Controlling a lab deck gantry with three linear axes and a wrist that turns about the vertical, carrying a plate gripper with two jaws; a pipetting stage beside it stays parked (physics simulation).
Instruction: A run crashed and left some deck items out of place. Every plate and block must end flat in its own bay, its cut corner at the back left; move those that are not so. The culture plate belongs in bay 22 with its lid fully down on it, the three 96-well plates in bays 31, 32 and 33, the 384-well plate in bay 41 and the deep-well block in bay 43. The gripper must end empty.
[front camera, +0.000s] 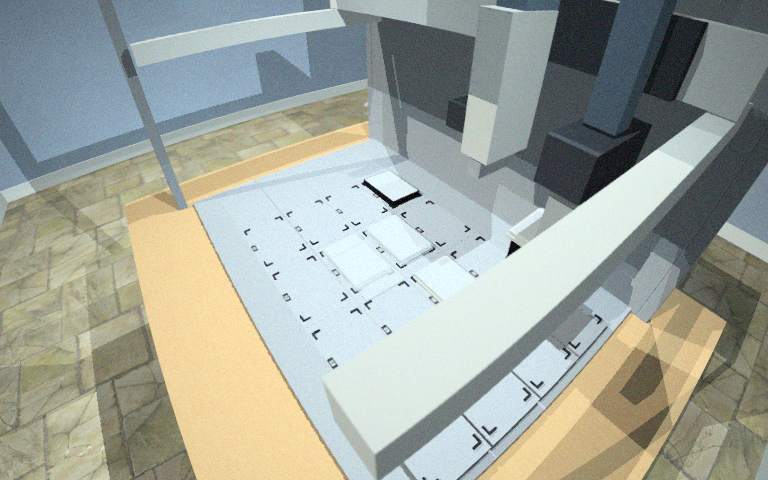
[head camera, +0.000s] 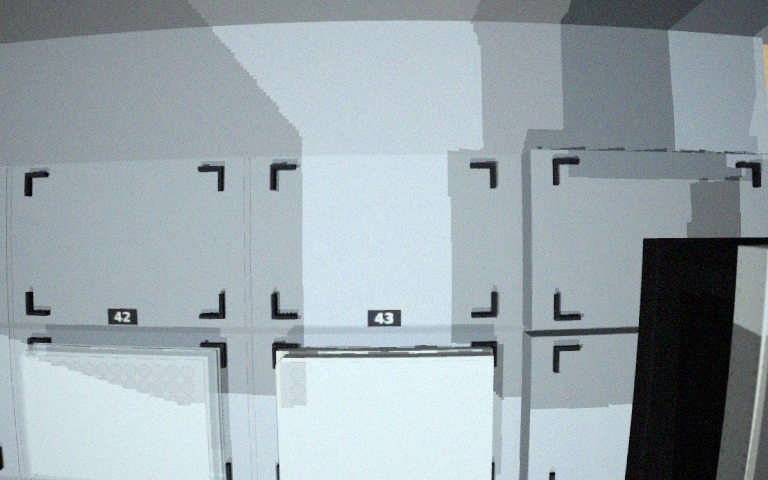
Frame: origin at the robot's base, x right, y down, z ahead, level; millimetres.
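Where they show: robot's base, origin of the base link: (front camera: 245, 232).
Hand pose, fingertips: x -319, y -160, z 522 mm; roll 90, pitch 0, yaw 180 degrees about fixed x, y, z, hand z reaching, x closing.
Observation:
Things, the pixels of their top centre, and the offset from my fingertips. "*": a spot on its surface instead.
- black block, middle of its top: (front camera: 562, 248) dz +8, dx -1, dy -10 mm
- pale plate edge, surface spot: (head camera: 757, 362) * dz -66, dx -24, dy -14 mm
- Bay 43, surface spot: (head camera: 376, 243) * dz -134, dx -43, dy +160 mm
- 96-well plate, middle of its top: (head camera: 112, 420) (front camera: 398, 235) dz -294, dx +62, dy +146 mm
- culture plate, middle of its top: (front camera: 366, 265) dz -257, dx +169, dy +138 mm
- dark-sided 384-well plate, middle of its top: (front camera: 390, 184) dz -458, dx -45, dy +146 mm
- Bay 42, surface spot: (head camera: 124, 243) * dz -292, dx -45, dy +160 mm
My gripper (front camera: 557, 217) is up at the back right, shut on the deep-well block; its fingertips are partly hidden by the front beam. The black block (front camera: 513, 247) (head camera: 685, 362) is held above the deck, with a pale plate edge (head camera: 757, 362) on top. Bay 43 (head camera: 376, 243) is empty. A 96-well plate (front camera: 399, 238) (head camera: 113, 424) sits in bay 32, another (front camera: 441, 276) (head camera: 390, 418) in bay 33. The culture plate (front camera: 353, 261) lies in bay 22; its lid's seating is unclear. The dark-sided 384-well plate (front camera: 391, 185) is in bay 41.
The parked pipetting stage (front camera: 506, 84) hangs behind the plates. A wide pale beam (front camera: 498, 316) crosses the front view and hides the deck's right part. An upright post (front camera: 152, 130) stands at the left corner. Bay 42 (head camera: 124, 243) holds no plate.

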